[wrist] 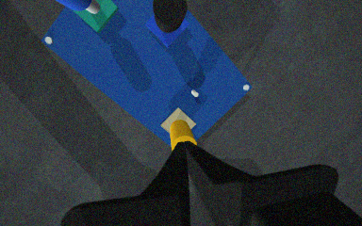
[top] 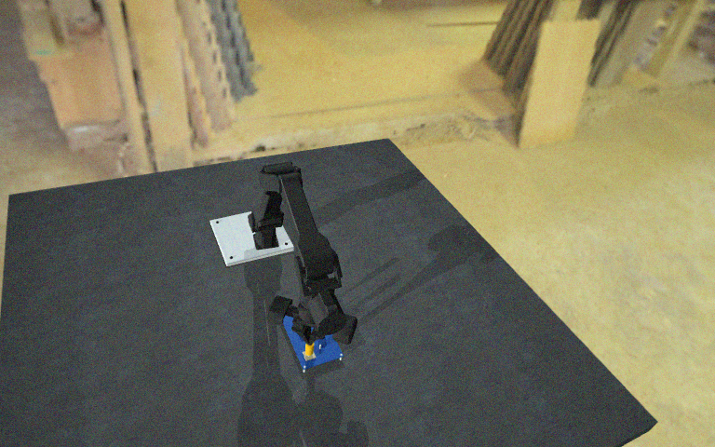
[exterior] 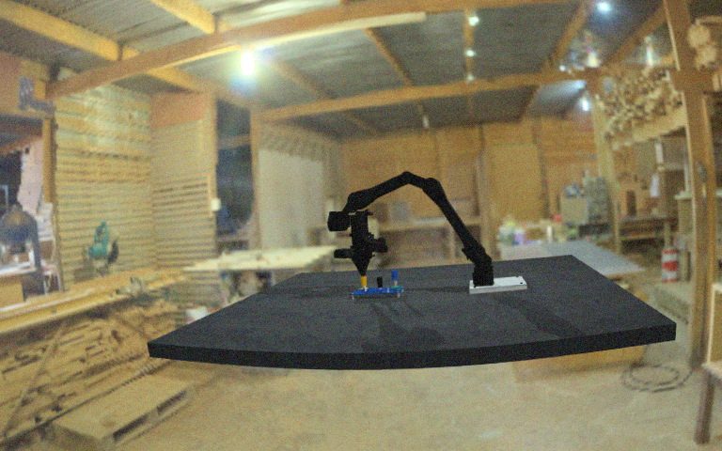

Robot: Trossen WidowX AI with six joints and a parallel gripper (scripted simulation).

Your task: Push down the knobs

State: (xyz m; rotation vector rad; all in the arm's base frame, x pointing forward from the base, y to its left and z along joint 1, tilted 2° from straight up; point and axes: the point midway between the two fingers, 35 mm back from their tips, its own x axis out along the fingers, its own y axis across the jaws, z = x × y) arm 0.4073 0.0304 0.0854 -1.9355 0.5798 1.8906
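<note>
Right now my gripper tip is 2 cm above the orange knob. From my gripper tip the other things lie so: black knob (7 cm behind, 5 cm to the left, 2 cm below).
</note>
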